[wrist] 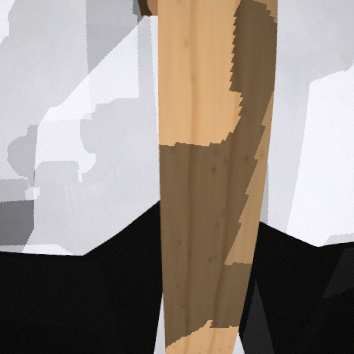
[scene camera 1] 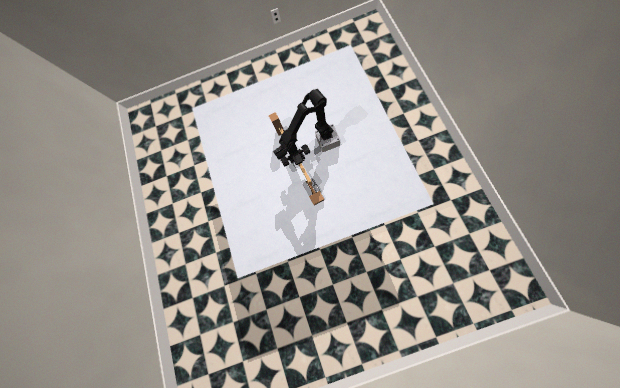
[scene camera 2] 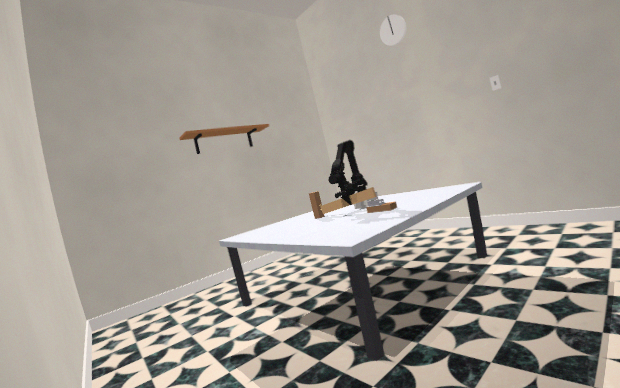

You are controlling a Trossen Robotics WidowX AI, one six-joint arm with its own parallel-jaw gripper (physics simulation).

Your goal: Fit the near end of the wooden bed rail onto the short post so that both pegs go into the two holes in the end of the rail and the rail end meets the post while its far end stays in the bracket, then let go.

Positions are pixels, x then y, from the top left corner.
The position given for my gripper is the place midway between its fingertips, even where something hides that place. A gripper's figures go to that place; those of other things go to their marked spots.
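My gripper (wrist: 187, 206) is the one at 10 cm from the lens, and then there's a wooden bed rail (wrist: 215, 73) that's 3 cm from the lens.
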